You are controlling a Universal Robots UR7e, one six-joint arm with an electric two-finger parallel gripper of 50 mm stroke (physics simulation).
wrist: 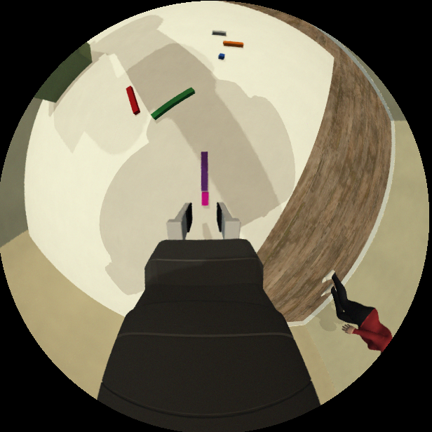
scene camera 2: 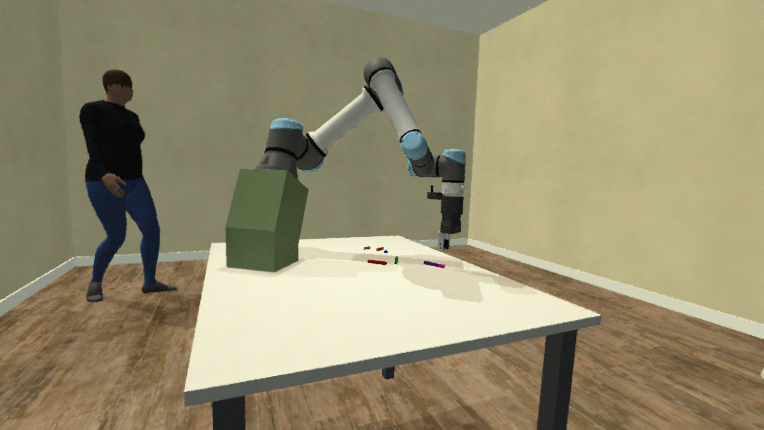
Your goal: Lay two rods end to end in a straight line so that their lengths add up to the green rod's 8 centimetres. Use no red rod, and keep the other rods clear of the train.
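Frame: origin at the arm's base, x back, y down, z right, level; metres.
Seen in the pictures: gripper, fingertip midpoint: (scene camera 2: pixel 443 249); arm's base at its link origin: (scene camera 2: pixel 275 179).
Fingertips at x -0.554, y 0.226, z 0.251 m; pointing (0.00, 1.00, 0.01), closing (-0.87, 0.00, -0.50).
Pixels of each thing's top centre, then the offset from my fingertips to it. Level surfaces: height alone.
- purple rod at its top centre: (scene camera 2: pixel 431 262) dz -0.040, dx +0.023, dy +0.055 m
- short magenta rod at its top centre: (scene camera 2: pixel 441 264) dz -0.003, dx +0.002, dy +0.055 m
- white table at its surface level: dy +0.065 m
- green rod at its top centre: (scene camera 2: pixel 396 258) dz -0.119, dx +0.129, dy +0.055 m
- red rod at its top centre: (scene camera 2: pixel 377 260) dz -0.103, dx +0.209, dy +0.055 m
- grey rod at its top centre: (scene camera 2: pixel 367 246) dz -0.350, dx +0.172, dy +0.055 m
- orange rod at its top centre: (scene camera 2: pixel 380 247) dz -0.320, dx +0.123, dy +0.055 m
- small blue rod at its top centre: (scene camera 2: pixel 385 250) dz -0.262, dx +0.118, dy +0.055 m
A purple rod (scene camera 2: pixel 431 263) (wrist: pixel 204 171) and a short magenta rod (scene camera 2: pixel 441 266) (wrist: pixel 205 198) lie end to end in a straight line on the white table (scene camera 2: pixel 320 320) (wrist: pixel 65 200); their ends look touching or nearly so. The green rod (scene camera 2: pixel 396 260) (wrist: pixel 173 103) lies apart from them, slanted in the wrist view. A red rod (scene camera 2: pixel 376 262) (wrist: pixel 133 100) lies beside the green rod, not touching it. My gripper (scene camera 2: pixel 443 247) (wrist: pixel 204 211) is open and empty, above the table near the magenta rod's free end.
A grey rod (scene camera 2: pixel 366 247) (wrist: pixel 219 33), an orange rod (scene camera 2: pixel 379 248) (wrist: pixel 233 44) and a small blue rod (scene camera 2: pixel 385 251) (wrist: pixel 221 56) lie farther off, apart from the two-rod line. The green base block (scene camera 2: pixel 261 219) stands under the arm. A person (scene camera 2: pixel 114 176) stands behind the table at the left.
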